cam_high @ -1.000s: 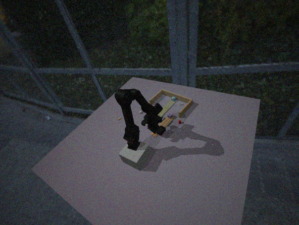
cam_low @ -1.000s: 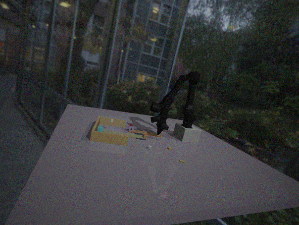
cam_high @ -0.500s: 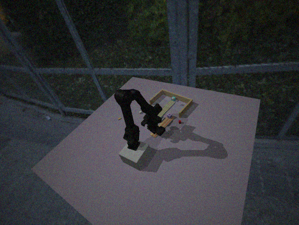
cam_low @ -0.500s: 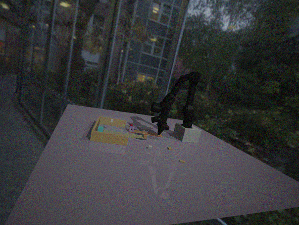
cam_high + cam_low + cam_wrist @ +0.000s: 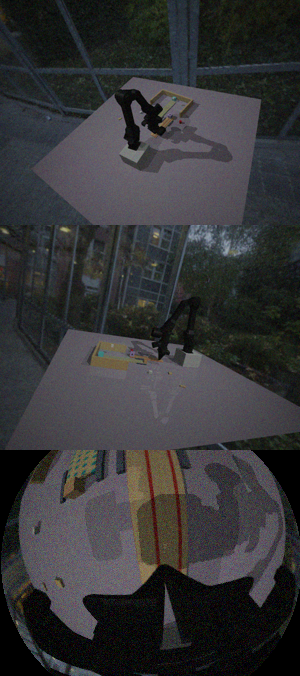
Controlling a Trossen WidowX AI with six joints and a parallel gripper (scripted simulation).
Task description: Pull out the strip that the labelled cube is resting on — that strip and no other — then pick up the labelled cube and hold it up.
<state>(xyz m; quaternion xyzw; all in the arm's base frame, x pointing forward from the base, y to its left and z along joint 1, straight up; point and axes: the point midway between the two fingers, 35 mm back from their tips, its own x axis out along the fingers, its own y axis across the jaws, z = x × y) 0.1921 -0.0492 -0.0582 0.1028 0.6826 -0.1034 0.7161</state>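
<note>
Right now the pale purple labelled cube is 190 mm ahead of my gripper tip, 50 mm to the right of it and 20 mm above it. Also, from my gripper tip: small red cube: 160 mm ahead, 150 mm to the right, 10 mm above.
</note>
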